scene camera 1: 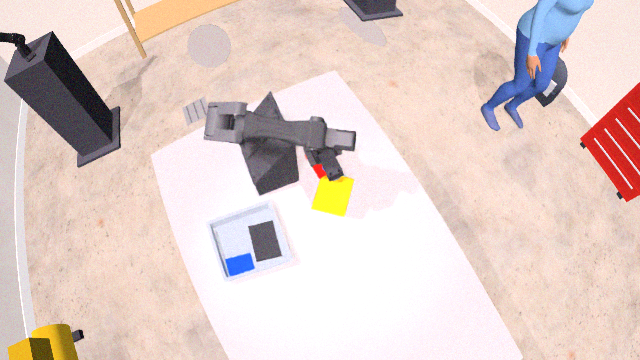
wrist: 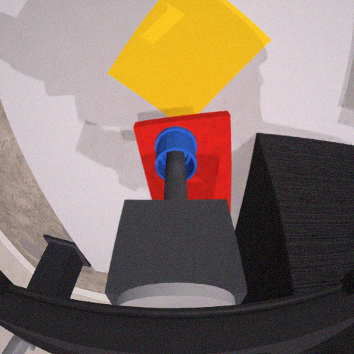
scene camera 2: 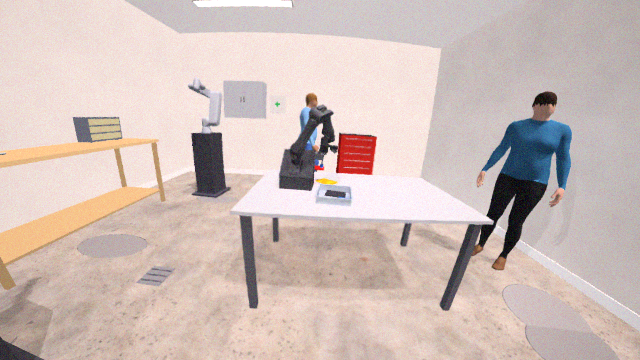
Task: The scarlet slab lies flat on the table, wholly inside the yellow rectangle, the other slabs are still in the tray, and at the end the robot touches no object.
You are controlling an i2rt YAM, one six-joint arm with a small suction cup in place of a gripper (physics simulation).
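Pixels of known places: hand, tool point: (scene camera 2: 321, 168); arm's base, link origin: (scene camera 2: 296, 161).
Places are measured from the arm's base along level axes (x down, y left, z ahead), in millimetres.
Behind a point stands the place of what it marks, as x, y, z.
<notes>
The scarlet slab (scene camera 1: 319, 171) {67, 141, 169} (scene camera 2: 319, 168) {66, 136, 153} (wrist: 212, 145) hangs on the blue suction cup of my gripper (wrist: 176, 152), held above the table. In the wrist view it is below the near corner of the yellow rectangle (scene camera 1: 333, 196) {180, 171, 224} (scene camera 2: 326, 181) {180, 182, 212} (wrist: 190, 55), which lies bare on the table. In scene camera 1 the arm hides part of the slab. The grey tray (scene camera 1: 286, 232) {131, -43, 303} (scene camera 2: 334, 202) {162, -280, 292} holds a black slab (scene camera 1: 265, 241) {167, -107, 298} (scene camera 2: 335, 194) {167, -132, 293} and a blue slab (scene camera 1: 240, 264) {167, -219, 348}.
The black arm base (scene camera 1: 272, 170) {35, -3, 124} (scene camera 2: 296, 179) {105, -78, 20} (wrist: 300, 215) stands close beside the held slab. The white table (scene camera 1: 375, 280) {181, 185, 563} (scene camera 2: 400, 202) {180, -140, 719} carries base and tray. A person in light blue (scene camera 1: 542, 55) and a red drawer cabinet (scene camera 1: 617, 145) (scene camera 2: 356, 154) stand beyond the table.
</notes>
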